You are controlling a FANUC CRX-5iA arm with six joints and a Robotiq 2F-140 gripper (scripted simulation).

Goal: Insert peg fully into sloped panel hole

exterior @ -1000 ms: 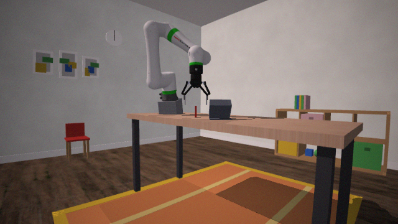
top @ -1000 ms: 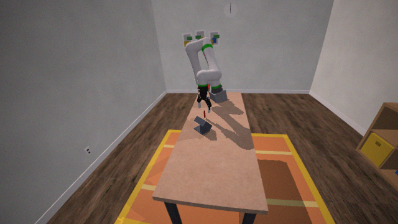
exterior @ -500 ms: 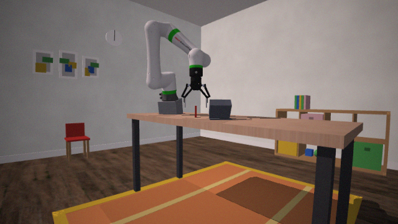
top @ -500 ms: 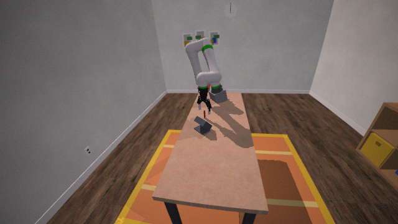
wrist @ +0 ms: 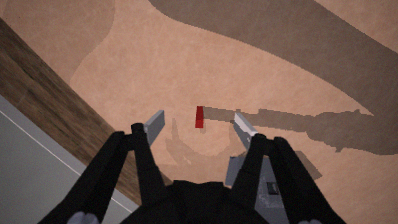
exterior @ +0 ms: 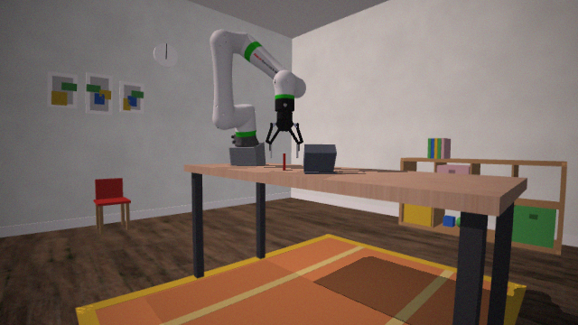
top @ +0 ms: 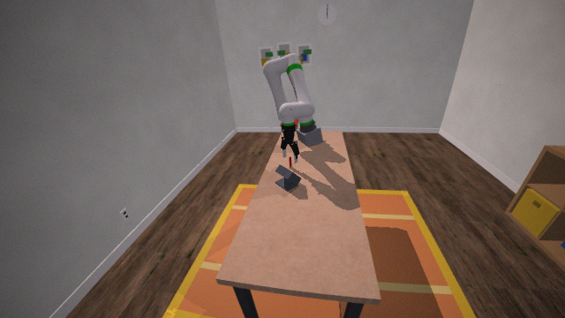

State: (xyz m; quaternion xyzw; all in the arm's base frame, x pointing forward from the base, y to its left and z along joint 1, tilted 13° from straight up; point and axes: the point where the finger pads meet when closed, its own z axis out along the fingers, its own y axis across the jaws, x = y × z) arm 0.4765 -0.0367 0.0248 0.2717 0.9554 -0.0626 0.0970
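The red peg lies 4 cm below my hand.
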